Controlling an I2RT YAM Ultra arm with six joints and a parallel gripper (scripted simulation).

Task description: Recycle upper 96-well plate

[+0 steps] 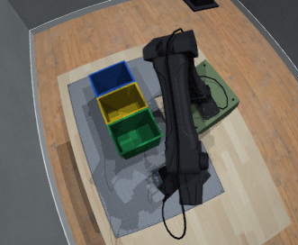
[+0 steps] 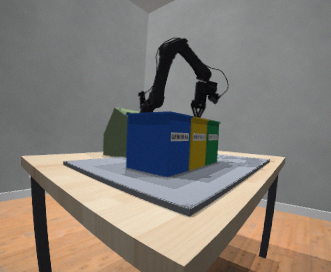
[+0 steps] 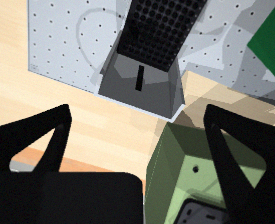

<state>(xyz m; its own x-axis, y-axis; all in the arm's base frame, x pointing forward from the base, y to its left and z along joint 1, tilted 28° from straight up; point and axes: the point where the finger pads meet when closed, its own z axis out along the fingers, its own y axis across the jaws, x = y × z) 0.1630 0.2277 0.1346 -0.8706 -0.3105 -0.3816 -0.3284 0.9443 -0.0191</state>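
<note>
My hand is 20 mm short of the black 96-well plate, 10 mm to the left of it and 180 mm above it. Round my hand: blue bin 110 mm ahead, 470 mm to the right, 130 mm below; then yellow recycle bin 110 mm ahead, 340 mm to the right, 130 mm below; then green bin 110 mm ahead, 210 mm to the right, 130 mm below.
</note>
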